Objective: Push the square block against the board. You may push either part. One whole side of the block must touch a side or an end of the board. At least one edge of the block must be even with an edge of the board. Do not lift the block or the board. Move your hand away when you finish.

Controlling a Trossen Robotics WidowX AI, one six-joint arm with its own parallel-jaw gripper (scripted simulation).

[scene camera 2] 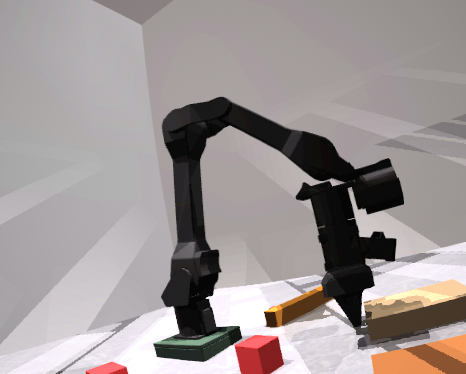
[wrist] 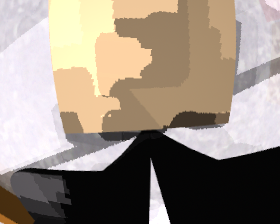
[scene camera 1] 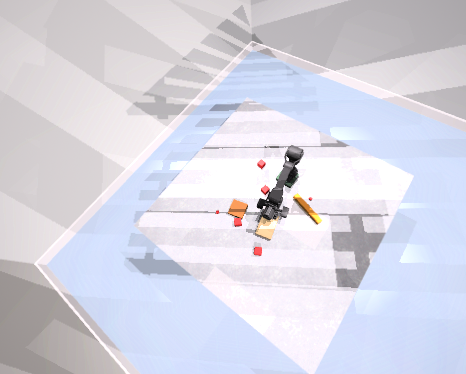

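There is a tan board here, and a long yellow-orange bar as well. My gripper is in sight too, shut and holding nothing. In the wrist view, I see my gripper again.
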